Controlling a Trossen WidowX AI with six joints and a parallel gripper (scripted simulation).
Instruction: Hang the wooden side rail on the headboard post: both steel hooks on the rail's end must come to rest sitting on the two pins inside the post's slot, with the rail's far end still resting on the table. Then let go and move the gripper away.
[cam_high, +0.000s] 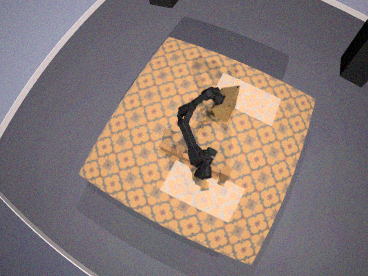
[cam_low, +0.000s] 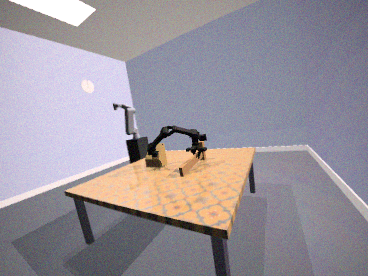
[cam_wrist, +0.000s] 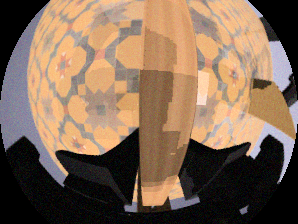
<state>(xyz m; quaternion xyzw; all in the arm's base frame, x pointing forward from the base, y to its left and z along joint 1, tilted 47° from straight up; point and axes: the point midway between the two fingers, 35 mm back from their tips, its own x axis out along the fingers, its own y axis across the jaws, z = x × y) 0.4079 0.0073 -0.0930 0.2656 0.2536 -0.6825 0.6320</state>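
The headboard post lies 12 cm to the left of my gripper tip and 4 cm above it.
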